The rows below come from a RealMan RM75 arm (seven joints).
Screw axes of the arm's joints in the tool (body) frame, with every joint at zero. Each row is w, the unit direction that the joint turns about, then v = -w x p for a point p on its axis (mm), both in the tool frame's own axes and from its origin. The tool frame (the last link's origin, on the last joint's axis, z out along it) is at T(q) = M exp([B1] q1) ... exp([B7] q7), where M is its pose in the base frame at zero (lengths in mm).
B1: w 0 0 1 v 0 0 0
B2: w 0 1 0 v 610 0 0
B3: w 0 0 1 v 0 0 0
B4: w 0 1 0 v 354 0 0
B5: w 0 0 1 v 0 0 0
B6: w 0 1 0 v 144 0 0
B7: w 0 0 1 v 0 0 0
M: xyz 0 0 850.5 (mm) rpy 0 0 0 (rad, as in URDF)
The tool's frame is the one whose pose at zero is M.
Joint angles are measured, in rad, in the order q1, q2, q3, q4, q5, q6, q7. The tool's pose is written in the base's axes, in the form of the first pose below.
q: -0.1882 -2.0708 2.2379 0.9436 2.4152 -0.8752 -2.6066
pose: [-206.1, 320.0, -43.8, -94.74, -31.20, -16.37]
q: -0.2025 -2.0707 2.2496 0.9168 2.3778 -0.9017 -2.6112
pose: [-210.0, 321.4, -43.3, -93.78, -31.99, -16.09]
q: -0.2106 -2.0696 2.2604 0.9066 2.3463 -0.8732 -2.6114
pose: [-214.5, 322.6, -48.4, -95.72, -32.57, -13.35]
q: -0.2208 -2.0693 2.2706 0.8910 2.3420 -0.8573 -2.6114
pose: [-216.5, 323.0, -53.5, -97.58, -32.04, -12.02]
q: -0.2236 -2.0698 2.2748 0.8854 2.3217 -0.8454 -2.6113
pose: [-219.4, 323.5, -55.5, -98.26, -32.46, -10.55]
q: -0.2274 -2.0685 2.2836 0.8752 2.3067 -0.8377 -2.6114
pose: [-222.7, 323.2, -58.0, -99.18, -32.44, -9.28]
